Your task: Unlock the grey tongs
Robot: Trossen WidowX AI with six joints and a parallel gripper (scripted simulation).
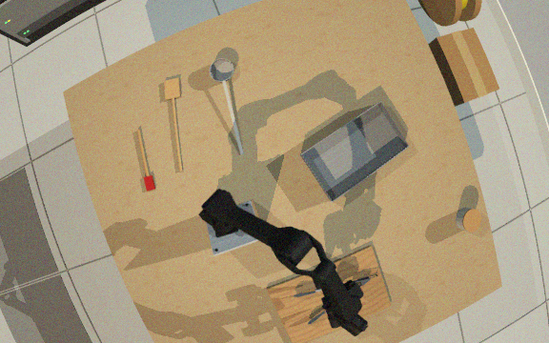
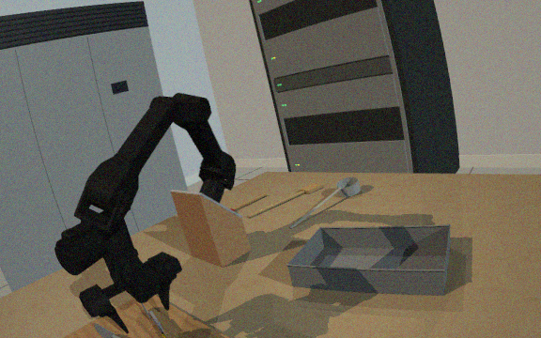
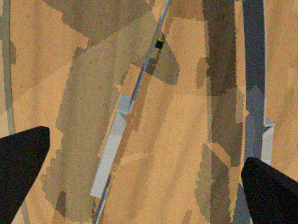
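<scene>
The wooden board lies 4 cm to the right of my gripper tip, 4 cm below it and 1 cm ahead of it. Also, from my gripper tip: cork-lidded jar (55 cm ahead, 4 cm to the left, 2 cm below); then grey roasting tin (39 cm to the left, 22 cm ahead, 2 cm below); then red-tipped stick (56 cm to the left, 42 cm behind, 4 cm below).
</scene>
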